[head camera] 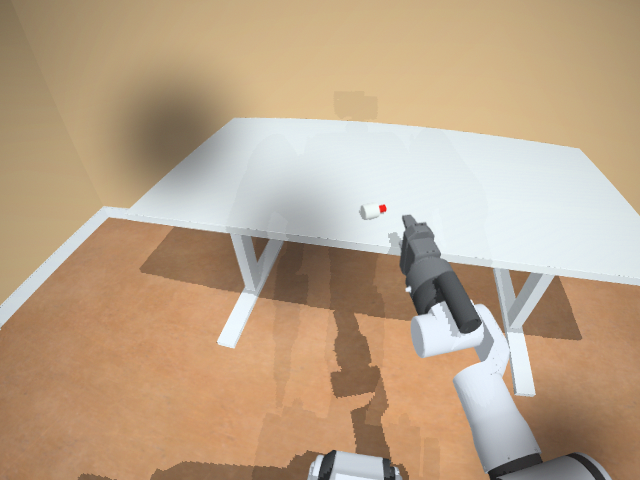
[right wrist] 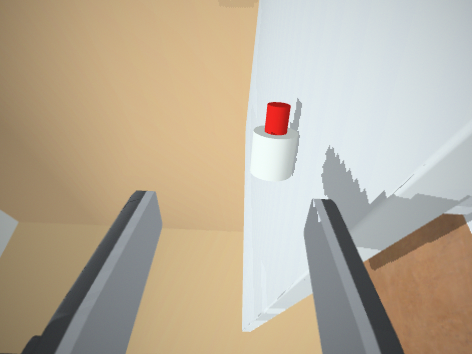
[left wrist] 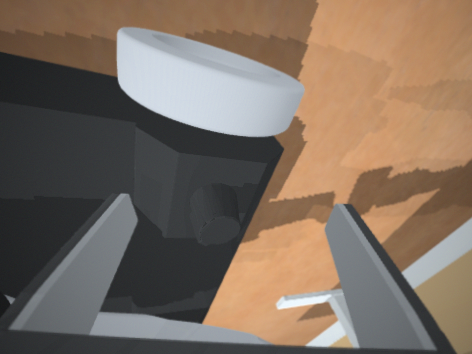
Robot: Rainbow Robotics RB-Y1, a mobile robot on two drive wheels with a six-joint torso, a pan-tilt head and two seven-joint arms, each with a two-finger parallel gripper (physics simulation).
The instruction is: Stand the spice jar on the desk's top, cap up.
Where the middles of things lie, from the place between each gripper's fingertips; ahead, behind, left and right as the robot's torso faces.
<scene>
My right hand is 110 mm short of the spice jar (right wrist: 274,144), 50 mm to the right of it and 30 mm above it.
Right now my left hand is 600 mm short of the spice jar, 450 mm below it and 330 mm to the left of it.
</scene>
